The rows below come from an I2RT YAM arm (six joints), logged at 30 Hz.
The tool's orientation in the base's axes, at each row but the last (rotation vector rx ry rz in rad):
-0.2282 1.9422 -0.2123
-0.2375 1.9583 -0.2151
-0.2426 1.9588 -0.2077
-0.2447 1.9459 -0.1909
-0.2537 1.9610 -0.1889
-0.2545 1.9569 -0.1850
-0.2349 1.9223 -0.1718
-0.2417 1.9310 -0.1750
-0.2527 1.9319 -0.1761
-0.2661 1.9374 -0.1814
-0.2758 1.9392 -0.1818
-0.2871 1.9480 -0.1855
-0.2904 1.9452 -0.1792
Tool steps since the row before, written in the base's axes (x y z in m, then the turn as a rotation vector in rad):
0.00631 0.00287 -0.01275 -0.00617 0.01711 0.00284
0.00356 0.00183 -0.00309 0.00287 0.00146 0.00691
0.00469 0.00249 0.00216 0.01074 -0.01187 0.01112
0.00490 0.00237 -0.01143 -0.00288 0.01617 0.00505
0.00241 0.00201 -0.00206 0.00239 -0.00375 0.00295
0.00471 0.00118 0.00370 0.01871 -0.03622 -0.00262
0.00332 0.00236 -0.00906 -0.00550 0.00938 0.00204
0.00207 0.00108 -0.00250 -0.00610 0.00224 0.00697
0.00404 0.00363 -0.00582 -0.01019 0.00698 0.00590
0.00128 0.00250 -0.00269 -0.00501 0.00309 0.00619
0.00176 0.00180 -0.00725 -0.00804 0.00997 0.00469
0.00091 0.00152 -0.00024 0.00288 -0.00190 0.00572
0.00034 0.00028 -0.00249 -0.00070 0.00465 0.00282
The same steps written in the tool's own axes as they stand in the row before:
0.00833 0.00564 0.01046 -0.00469 0.01616 -0.00747
0.00089 0.00233 0.00440 -0.00760 -0.00058 -0.00008
-0.00436 0.00150 0.00340 -0.01080 -0.01508 0.00599
0.00779 0.00472 0.00879 -0.00765 0.01460 -0.00487
0.00038 0.00223 0.00299 -0.00253 -0.00457 0.00110
-0.00537 -0.00021 0.00289 0.00481 -0.03602 0.01867
0.00648 0.00412 0.00630 -0.00225 0.00906 -0.00593
0.00125 0.00146 0.00283 -0.00469 0.00104 -0.00823
0.00287 0.00454 0.00588 -0.00351 0.00625 -0.01166
0.00127 0.00296 0.00219 -0.00458 0.00192 -0.00695
0.00533 0.00340 0.00435 -0.00406 0.00924 -0.00918
-0.00056 0.00142 0.00094 -0.00558 -0.00365 0.00046
0.00201 0.00087 0.00127 -0.00357 0.00381 -0.00167

